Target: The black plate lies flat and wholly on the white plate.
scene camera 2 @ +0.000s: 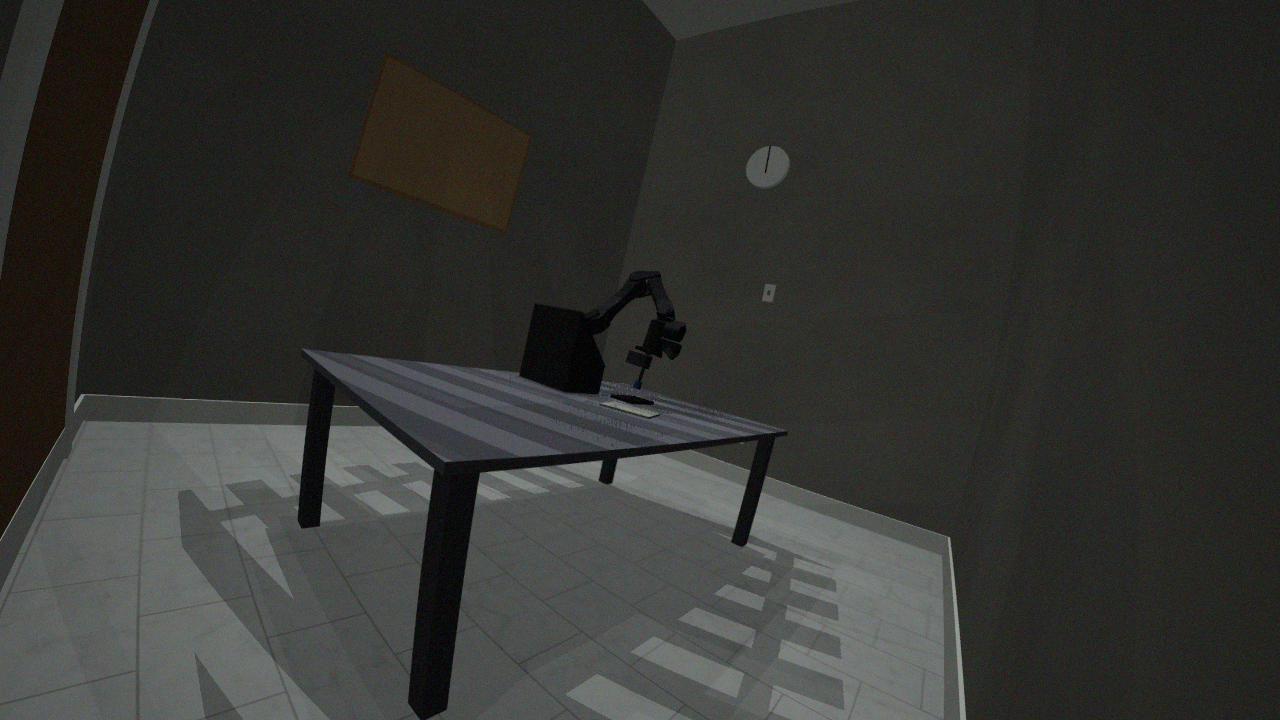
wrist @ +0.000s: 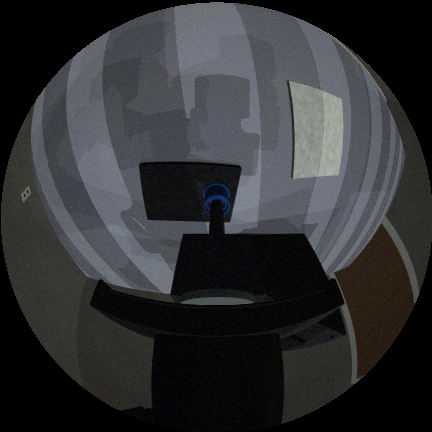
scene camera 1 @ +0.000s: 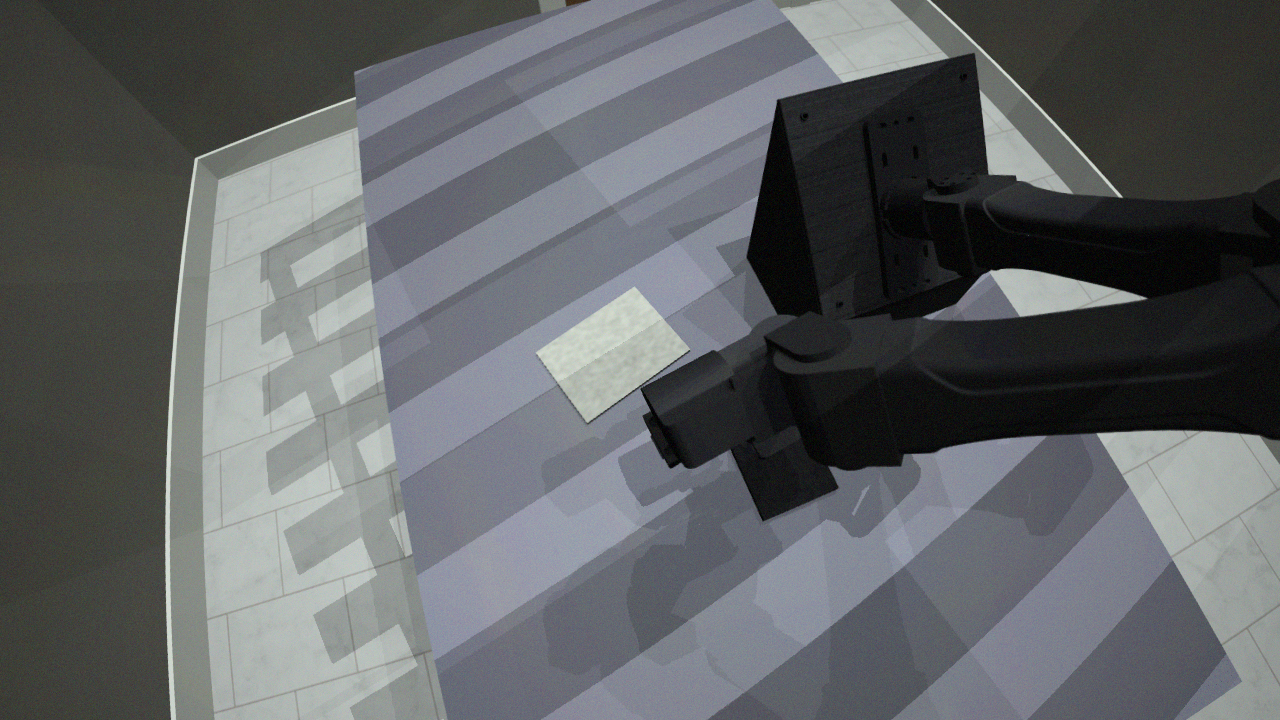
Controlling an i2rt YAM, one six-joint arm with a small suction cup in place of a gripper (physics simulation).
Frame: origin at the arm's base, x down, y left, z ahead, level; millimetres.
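Seen in the pictures: hand, its tool point: [scene camera 2: 636, 388] [wrist: 216, 193]; arm's base, origin of its link: [scene camera 2: 573, 338] [scene camera 1: 900, 207].
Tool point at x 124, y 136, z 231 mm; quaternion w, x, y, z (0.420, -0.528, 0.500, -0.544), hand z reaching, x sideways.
Observation:
Pixels of each thing's top centre, then the offset from my tool point to it. Level surfaces: height alone.
- black plate, centre of its top: [scene camera 1: 776, 449] [wrist: 187, 195] [scene camera 2: 633, 398] dx +43, dy +33, dz -31 mm
- white plate, centre of its top: [scene camera 1: 612, 350] [wrist: 322, 133] [scene camera 2: 630, 408] dx +47, dy -160, dz +114 mm
- table, height of its surface: dx +53 mm
The black plate [scene camera 1: 786, 482] [wrist: 177, 189] is a flat dark rectangle lying on the striped table, partly hidden under the arm's wrist in scene camera 1. The white plate [scene camera 1: 613, 352] [wrist: 316, 130] [scene camera 2: 630, 407] is a pale rectangle lying flat on the table beside it, apart from it and bare. My suction cup [wrist: 216, 201] [scene camera 2: 637, 382] is blue and hangs over the right part of the black plate, close above it. I cannot tell whether it touches. It carries nothing. The wrist hides the cup in scene camera 1.
The arm's black base box [scene camera 1: 859, 179] [scene camera 2: 559, 357] stands on the table [scene camera 1: 536, 135] [scene camera 2: 447, 420] behind the plates. The arm's links reach in from the right in scene camera 1. A tiled floor surrounds the table.

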